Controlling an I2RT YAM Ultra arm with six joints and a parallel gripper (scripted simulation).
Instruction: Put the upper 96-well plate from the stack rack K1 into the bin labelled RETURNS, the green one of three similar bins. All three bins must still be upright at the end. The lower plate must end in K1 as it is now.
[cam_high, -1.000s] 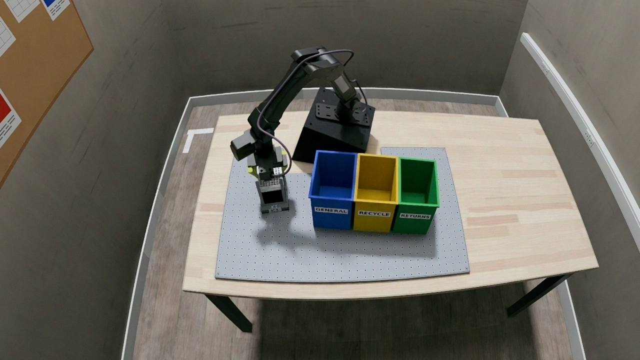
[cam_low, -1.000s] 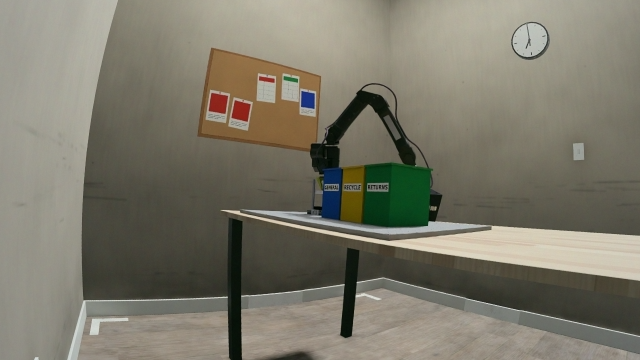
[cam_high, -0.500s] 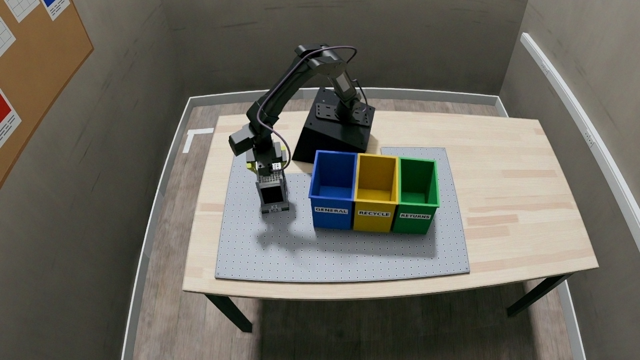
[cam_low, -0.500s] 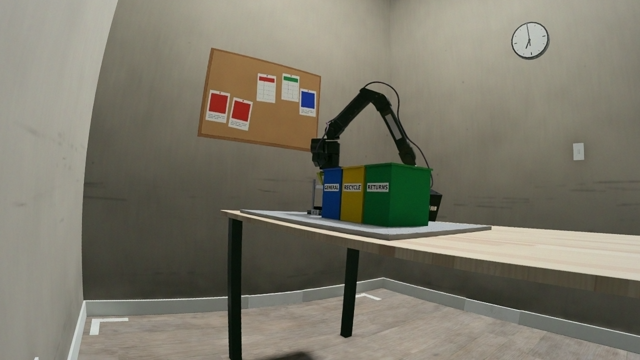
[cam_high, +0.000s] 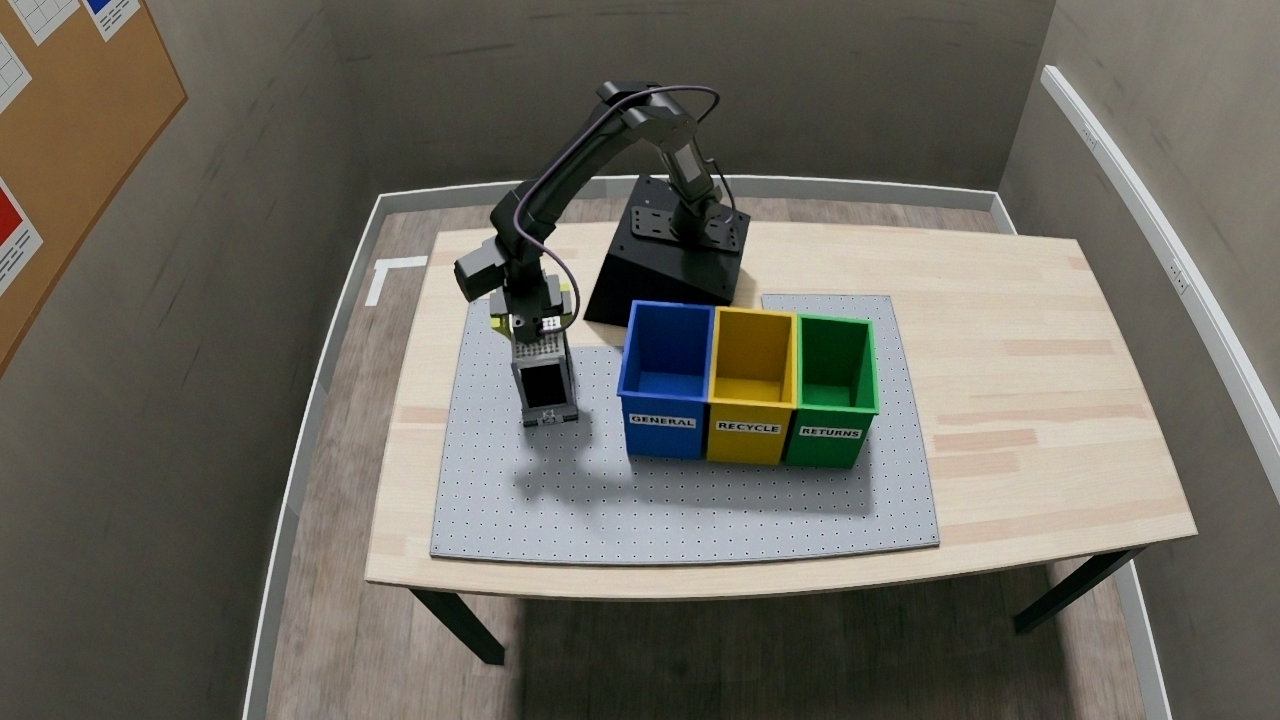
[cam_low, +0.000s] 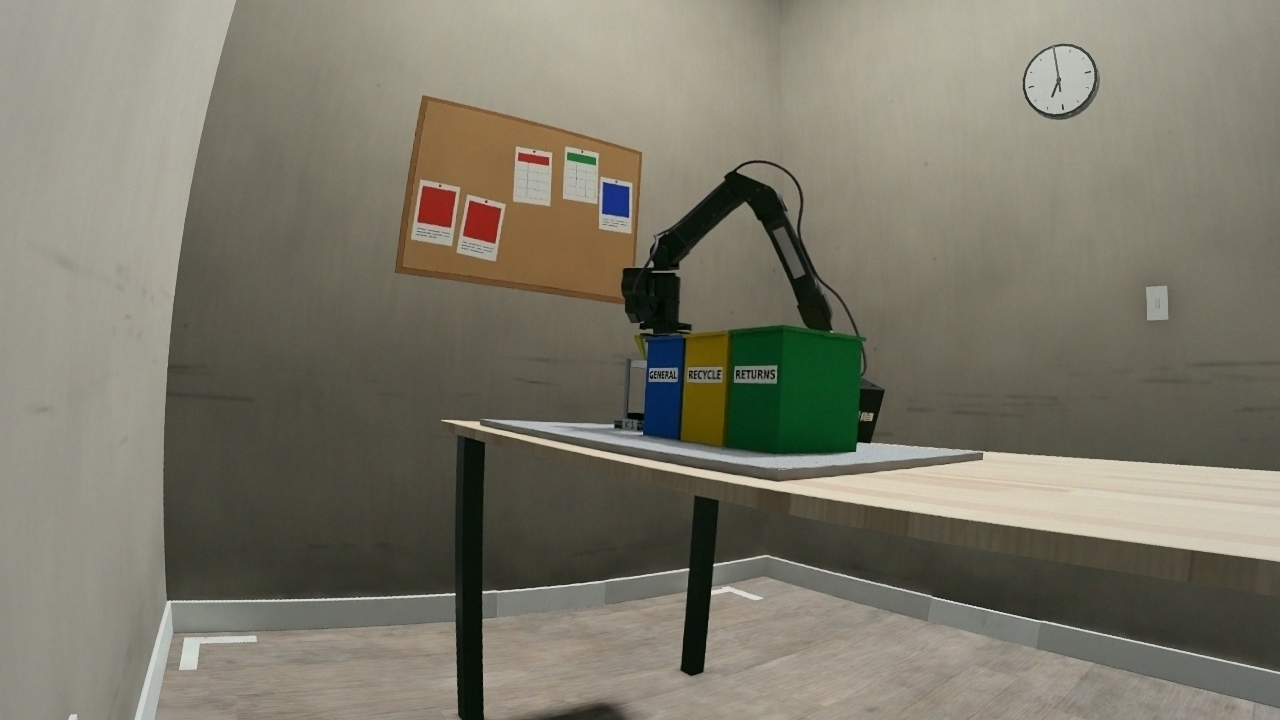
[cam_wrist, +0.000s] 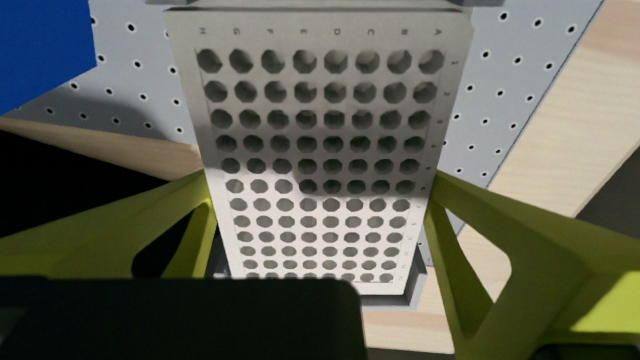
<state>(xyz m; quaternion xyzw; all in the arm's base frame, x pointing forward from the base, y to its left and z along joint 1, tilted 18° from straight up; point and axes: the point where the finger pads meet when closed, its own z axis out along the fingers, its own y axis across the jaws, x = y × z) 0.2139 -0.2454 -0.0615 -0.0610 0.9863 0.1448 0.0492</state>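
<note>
Now: the dark plate 11 cm below my hand. The rest, counted from my hand: white 96-well plate: right at my hand; then yellow recycle bin: 34 cm to the left, 10 cm ahead, 5 cm below; then blue general bin: 21 cm to the left, 8 cm ahead, 5 cm below.
</note>
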